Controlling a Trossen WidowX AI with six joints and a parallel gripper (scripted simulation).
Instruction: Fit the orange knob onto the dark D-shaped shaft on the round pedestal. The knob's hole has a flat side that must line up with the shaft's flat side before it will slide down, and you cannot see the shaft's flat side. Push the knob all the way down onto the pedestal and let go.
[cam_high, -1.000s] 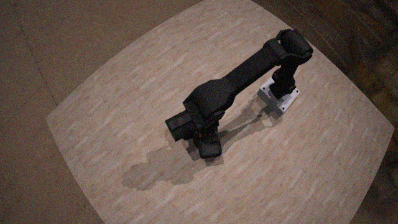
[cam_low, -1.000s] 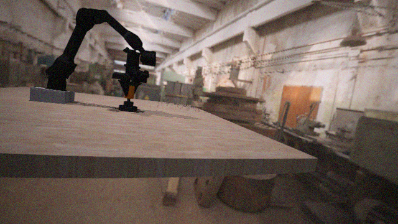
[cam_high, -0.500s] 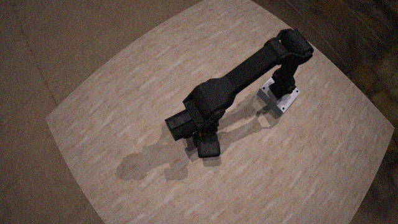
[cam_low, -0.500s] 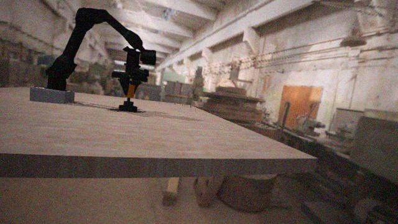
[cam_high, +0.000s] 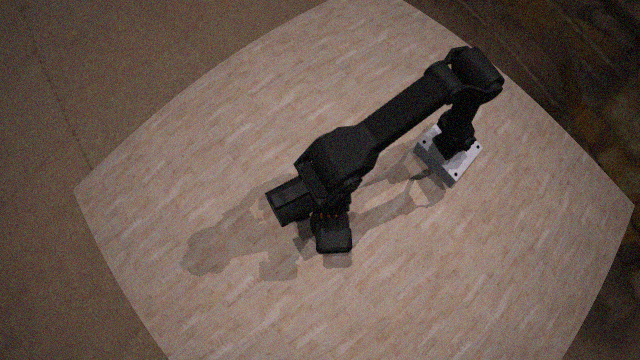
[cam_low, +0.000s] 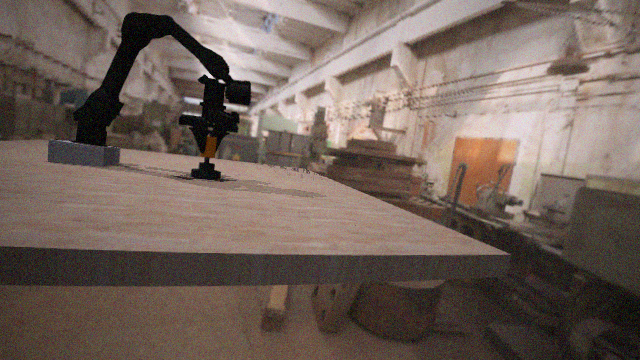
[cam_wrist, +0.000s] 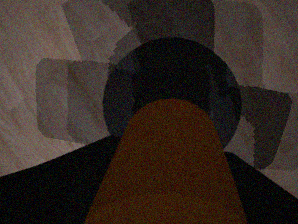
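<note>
The orange knob is 2 cm above my gripper tip. Also, from my gripper tip: dark pedestal 4 cm below.
</note>
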